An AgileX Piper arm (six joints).
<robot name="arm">
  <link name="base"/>
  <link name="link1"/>
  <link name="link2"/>
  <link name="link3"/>
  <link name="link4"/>
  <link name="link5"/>
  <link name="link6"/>
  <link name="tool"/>
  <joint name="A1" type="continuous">
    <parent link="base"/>
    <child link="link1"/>
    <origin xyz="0 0 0.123" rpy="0 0 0"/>
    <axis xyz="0 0 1"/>
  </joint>
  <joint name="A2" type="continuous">
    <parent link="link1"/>
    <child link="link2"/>
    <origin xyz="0 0 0" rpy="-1.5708 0 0"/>
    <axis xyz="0 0 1"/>
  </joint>
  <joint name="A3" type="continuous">
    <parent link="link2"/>
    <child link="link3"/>
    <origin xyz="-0.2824 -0.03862 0" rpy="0 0 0"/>
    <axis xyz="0 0 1"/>
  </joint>
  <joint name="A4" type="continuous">
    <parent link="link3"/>
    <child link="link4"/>
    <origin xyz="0.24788 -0.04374 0" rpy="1.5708 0 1.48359"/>
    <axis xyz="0 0 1"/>
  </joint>
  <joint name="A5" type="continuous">
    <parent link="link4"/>
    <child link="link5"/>
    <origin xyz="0 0 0" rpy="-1.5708 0 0"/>
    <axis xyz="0 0 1"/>
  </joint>
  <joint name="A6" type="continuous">
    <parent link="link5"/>
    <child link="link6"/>
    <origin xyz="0 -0.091 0" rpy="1.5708 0 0"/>
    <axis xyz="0 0 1"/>
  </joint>
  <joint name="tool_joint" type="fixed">
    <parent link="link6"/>
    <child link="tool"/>
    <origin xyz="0 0 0" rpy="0 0 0"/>
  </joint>
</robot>
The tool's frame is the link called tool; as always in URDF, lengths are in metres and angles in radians. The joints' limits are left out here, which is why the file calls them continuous.
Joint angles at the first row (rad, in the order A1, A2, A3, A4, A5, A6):
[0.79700 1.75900 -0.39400 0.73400 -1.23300 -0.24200]
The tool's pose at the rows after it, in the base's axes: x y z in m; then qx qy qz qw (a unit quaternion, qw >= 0):
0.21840 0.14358 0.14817 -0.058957 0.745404 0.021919 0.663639
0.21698 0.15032 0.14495 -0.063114 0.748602 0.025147 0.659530
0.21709 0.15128 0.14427 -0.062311 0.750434 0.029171 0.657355
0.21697 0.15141 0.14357 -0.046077 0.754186 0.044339 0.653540
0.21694 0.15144 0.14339 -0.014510 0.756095 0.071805 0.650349
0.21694 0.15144 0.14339 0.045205 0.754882 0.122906 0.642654
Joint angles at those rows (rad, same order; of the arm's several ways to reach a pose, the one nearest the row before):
[0.80402 1.76399 -0.39799 0.73702 -1.23101 -0.24200]
[0.83001 1.78200 -0.40999 0.75401 -1.22801 -0.24200]
[0.83098 1.78403 -0.41201 0.75097 -1.22201 -0.23398]
[0.83100 1.78399 -0.41201 0.75101 -1.21399 -0.18901]
[0.83100 1.78400 -0.41200 0.75100 -1.21200 -0.10500]
[0.83100 1.78400 -0.41200 0.75100 -1.21200 0.05300]

